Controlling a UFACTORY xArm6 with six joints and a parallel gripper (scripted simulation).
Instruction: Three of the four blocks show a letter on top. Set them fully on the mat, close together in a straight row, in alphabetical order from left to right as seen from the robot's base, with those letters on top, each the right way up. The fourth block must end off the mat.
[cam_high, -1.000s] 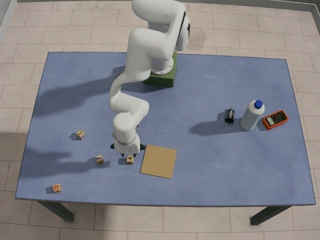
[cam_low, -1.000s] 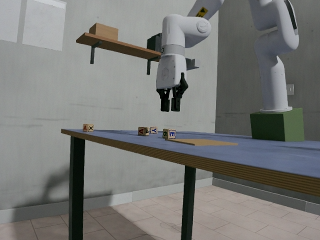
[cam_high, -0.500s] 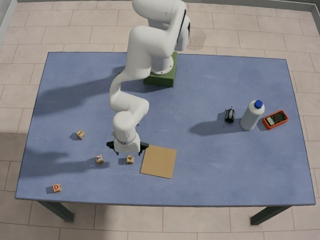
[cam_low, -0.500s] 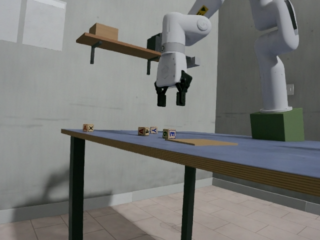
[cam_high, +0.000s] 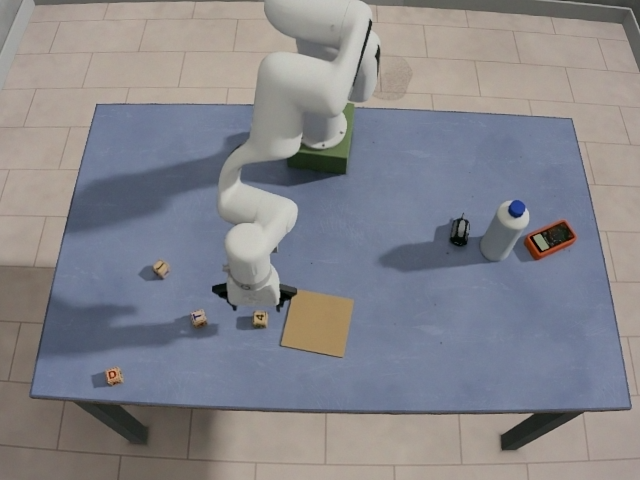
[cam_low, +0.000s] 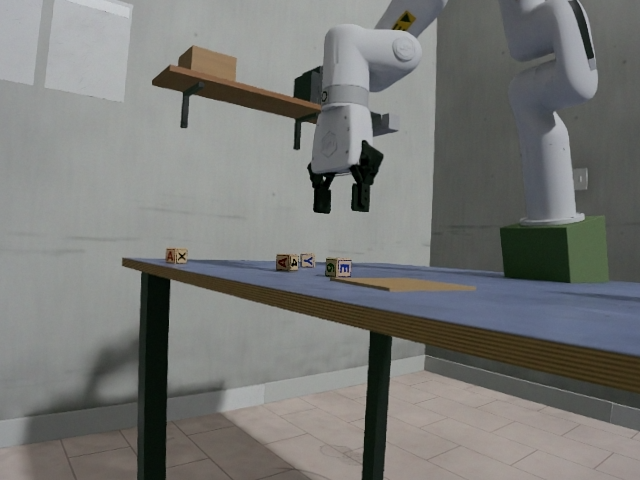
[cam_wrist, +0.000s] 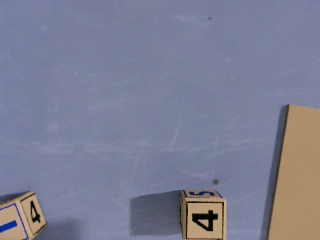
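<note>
The wooden block lies 100 mm ahead of my hand, 330 mm to the right of it and 100 mm below it. Also, from my hand: black object 180 mm behind, 500 mm to the left, 90 mm below; tan mat 20 mm ahead, 130 mm to the left, 110 mm below; orange multimeter 120 mm behind, 730 mm to the left, 100 mm below.
</note>
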